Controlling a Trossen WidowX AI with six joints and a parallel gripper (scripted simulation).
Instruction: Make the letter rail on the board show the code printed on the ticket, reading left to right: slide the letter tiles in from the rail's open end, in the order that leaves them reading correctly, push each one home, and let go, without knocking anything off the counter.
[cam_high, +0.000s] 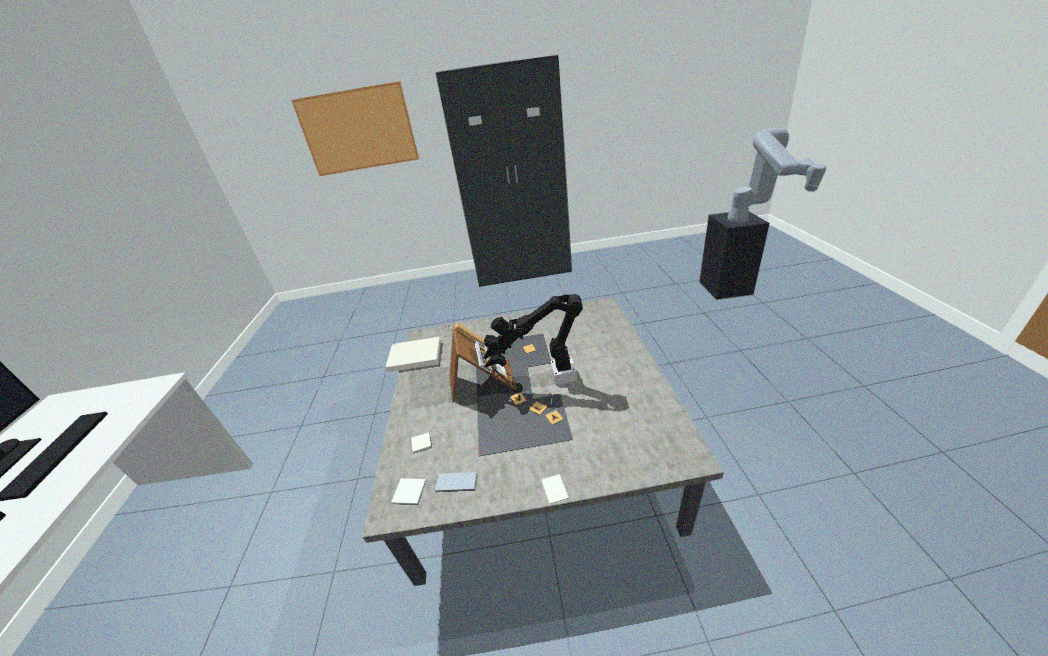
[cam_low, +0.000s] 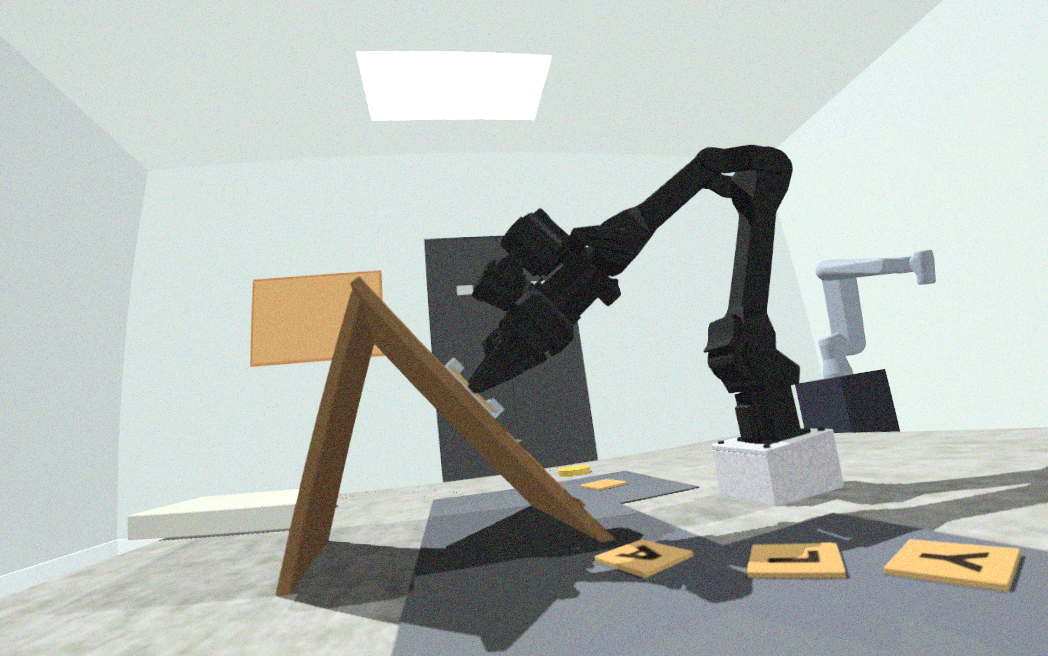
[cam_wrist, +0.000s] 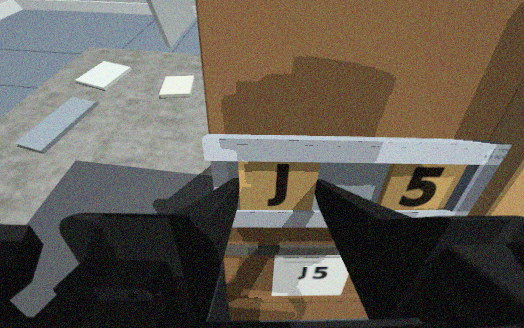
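The orange tile marked 5 is 11 cm to the right of my gripper tip and 2 cm ahead of it. From my gripper tip the other things lie so: white ticket 9 cm below, 6 cm behind, 5 cm to the right; then j tile right at my gripper tip; then dark mat 16 cm below, 16 cm behind, 1 cm to the right.
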